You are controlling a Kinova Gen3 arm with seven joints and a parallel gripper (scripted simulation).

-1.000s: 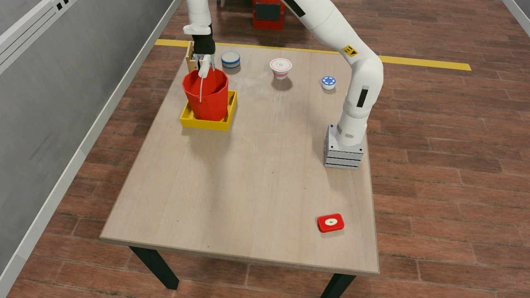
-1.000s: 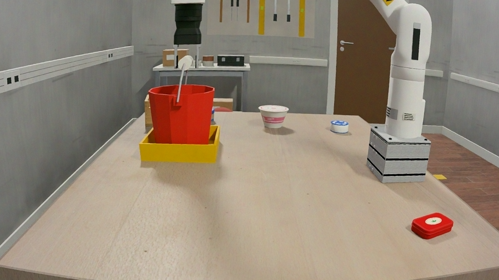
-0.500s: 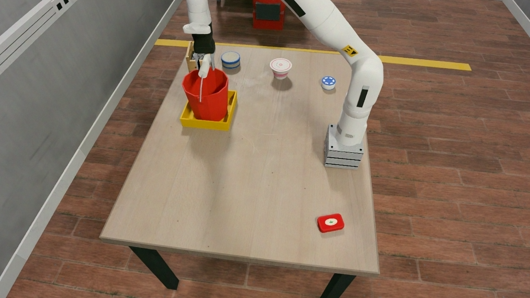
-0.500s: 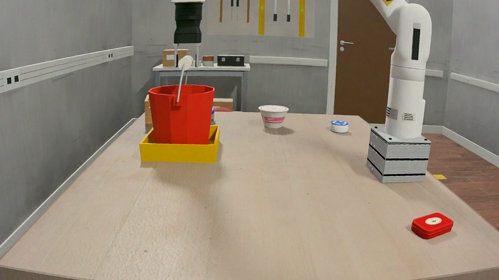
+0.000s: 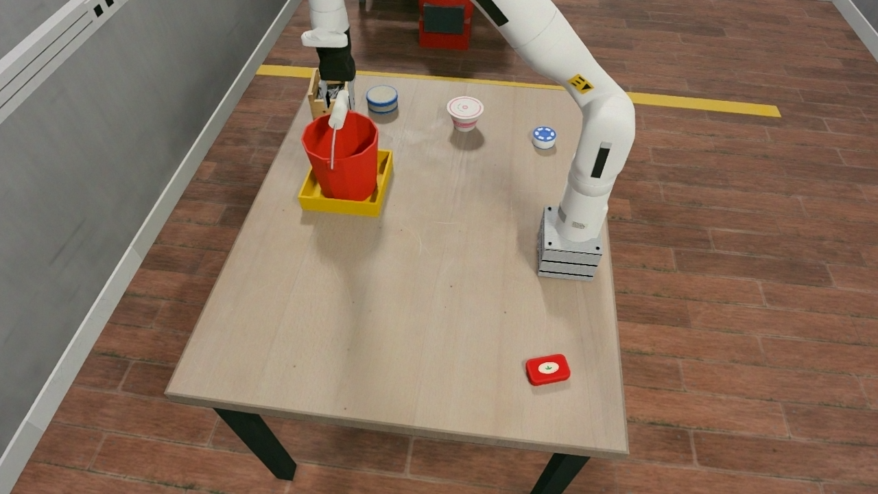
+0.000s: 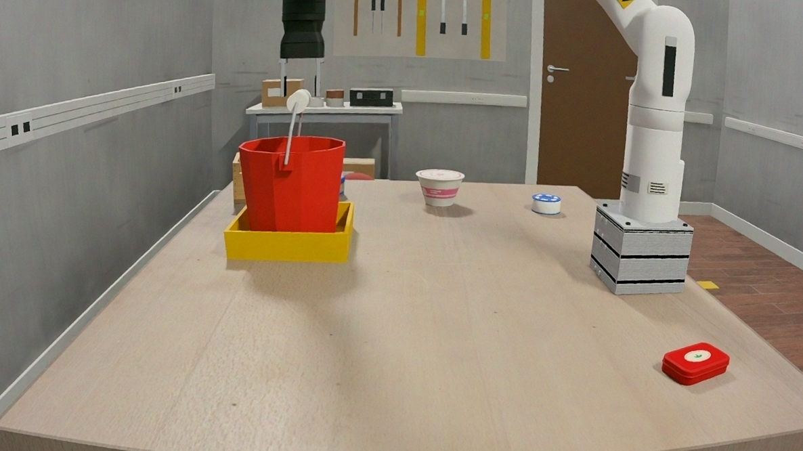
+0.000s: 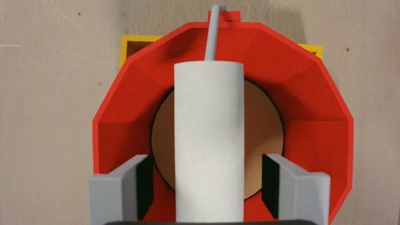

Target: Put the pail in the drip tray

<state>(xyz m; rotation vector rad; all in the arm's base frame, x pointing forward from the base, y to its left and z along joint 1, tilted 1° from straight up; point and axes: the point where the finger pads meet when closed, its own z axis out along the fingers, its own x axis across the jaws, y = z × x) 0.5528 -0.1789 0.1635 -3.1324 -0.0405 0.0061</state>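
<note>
The pail handle is 10 mm ahead of my hand and 60 mm below it. From my hand the other things lie so: red pail 10 mm ahead, 120 mm below; then yellow drip tray 10 mm ahead, 260 mm below; then blue-banded round tin 20 mm behind, 360 mm to the right, 250 mm below.
</note>
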